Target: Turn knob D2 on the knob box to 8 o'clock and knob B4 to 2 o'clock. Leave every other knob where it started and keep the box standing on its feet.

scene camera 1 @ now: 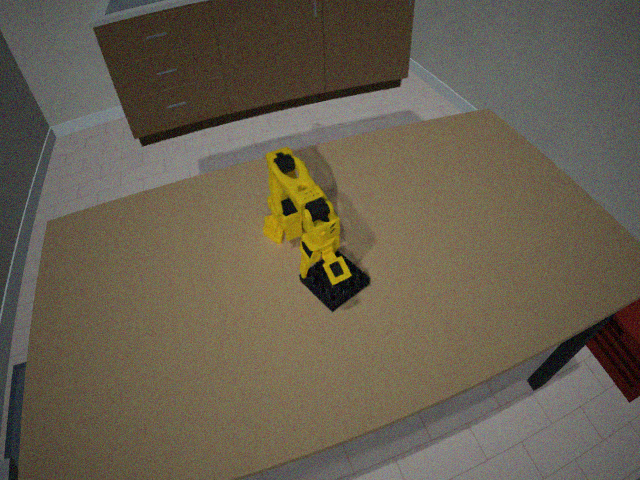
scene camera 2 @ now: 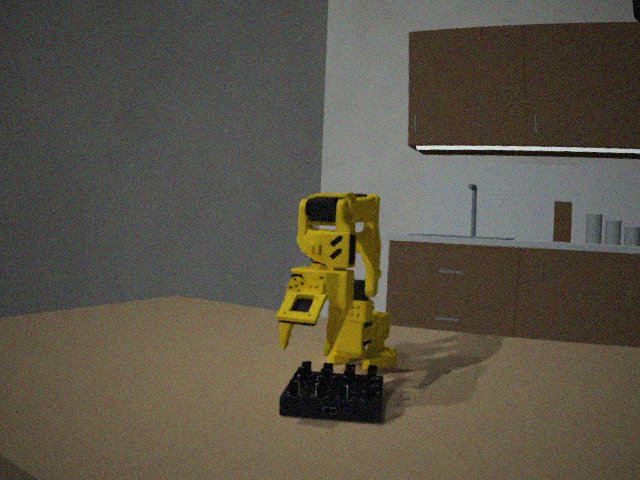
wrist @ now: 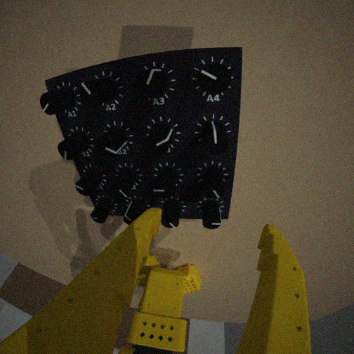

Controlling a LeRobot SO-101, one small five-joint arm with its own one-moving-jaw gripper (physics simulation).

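Seen in the pictures: hand, its tool point: (scene camera 2: 324,351); arm's base, origin of its link: (scene camera 1: 287,233) (scene camera 2: 355,364).
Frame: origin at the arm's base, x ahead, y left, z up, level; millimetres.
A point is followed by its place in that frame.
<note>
The black knob box (scene camera 1: 333,299) {x 235, y 27, z 29 mm} (scene camera 2: 310,406) {x 235, y 51, z 15 mm} (wrist: 184,61) stands flat on the table. In the wrist view row A is at the top and row D at the bottom. Knob B4 (wrist: 216,135) is at the right in the second row, its white line nearly straight up and down. Knob D2 (wrist: 133,211) is in the bottom row beside the left jaw's tip; its pointer direction is hard to read and its label cannot be read. My gripper (scene camera 1: 321,279) {x 173, y 33, z 61 mm} (scene camera 2: 305,351) {x 173, y 33, z 61 mm} (wrist: 214,219) is open, with a wide gap between the jaws and nothing held. In scene camera 2 its tips are above the box's knobs.
Other knobs crowd around both: knob A4 (wrist: 212,77) above B4, knob B3 (wrist: 164,136) beside it, and knob D3 (wrist: 171,212) beside D2. The arm's yellow base (scene camera 1: 281,227) {x -9, y -12, z 17 mm} stands on the wooden table (scene camera 1: 180,335) {x 190, y -295, z 0 mm} behind the box.
</note>
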